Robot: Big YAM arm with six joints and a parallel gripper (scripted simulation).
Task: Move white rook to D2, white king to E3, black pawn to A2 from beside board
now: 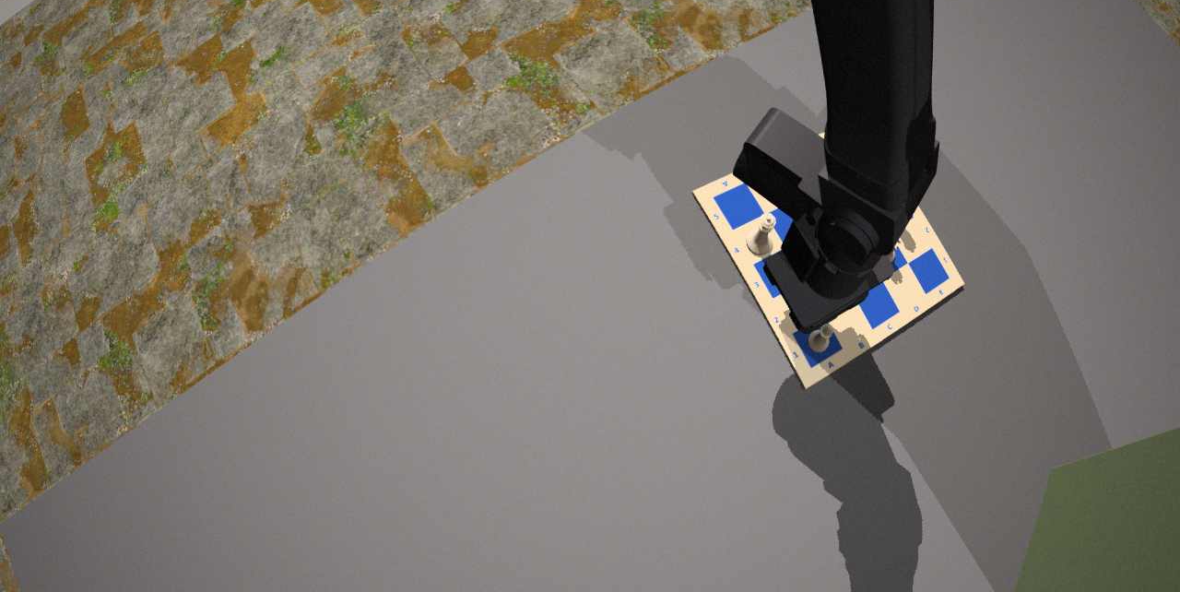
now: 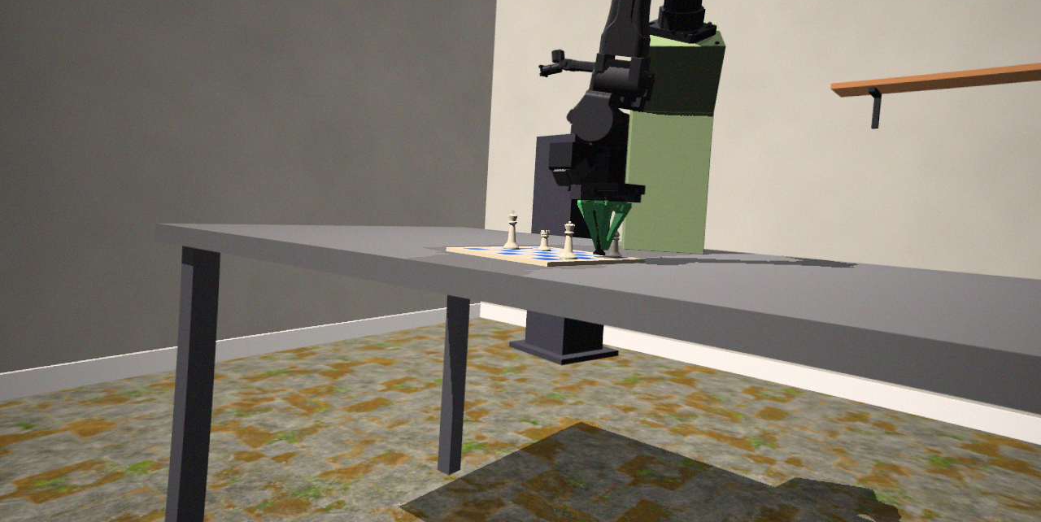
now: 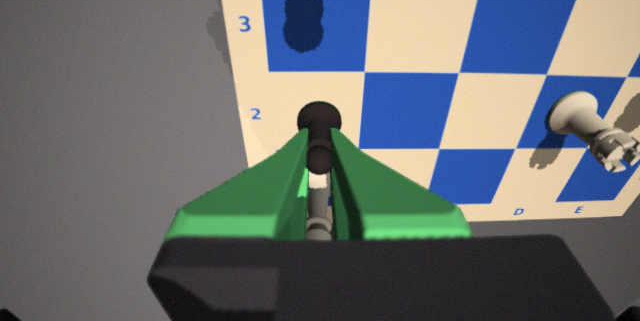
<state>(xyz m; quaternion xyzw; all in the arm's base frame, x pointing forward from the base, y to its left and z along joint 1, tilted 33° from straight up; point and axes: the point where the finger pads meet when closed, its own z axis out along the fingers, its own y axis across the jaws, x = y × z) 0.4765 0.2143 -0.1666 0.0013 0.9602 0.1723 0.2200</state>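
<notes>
The black pawn lies 1 cm ahead of my hand. The rest, counted from my hand: board (5 cm ahead, 7 cm to the right, 2 cm below); then white pawn (3 cm behind); then white king (6 cm ahead, 15 cm to the right, 1 cm above).
</notes>
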